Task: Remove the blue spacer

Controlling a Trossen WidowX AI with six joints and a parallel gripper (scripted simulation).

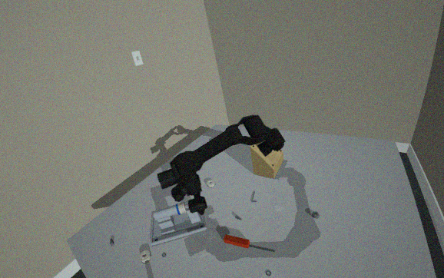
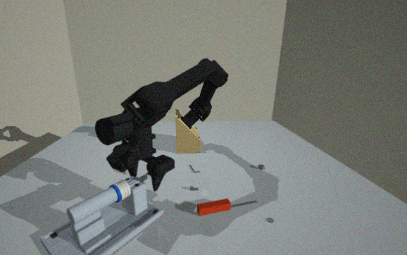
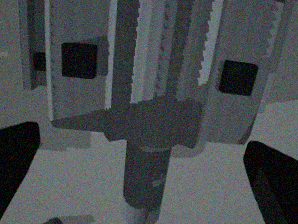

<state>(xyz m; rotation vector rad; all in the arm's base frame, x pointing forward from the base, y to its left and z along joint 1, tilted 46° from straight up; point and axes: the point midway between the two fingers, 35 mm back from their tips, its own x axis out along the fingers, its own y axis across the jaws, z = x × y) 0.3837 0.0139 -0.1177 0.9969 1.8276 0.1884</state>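
Now: gripper tip 40 mm short of the grey shaft, 30 mm to the left of it and 20 mm below it. The rest, counted from my gripper tip: grey fixture: 100 mm ahead, 70 mm to the right, 10 mm below; blue spacer: 70 mm ahead, 50 mm to the right, 20 mm above; cream spacer: 60 mm ahead, 40 mm to the right, 20 mm above.
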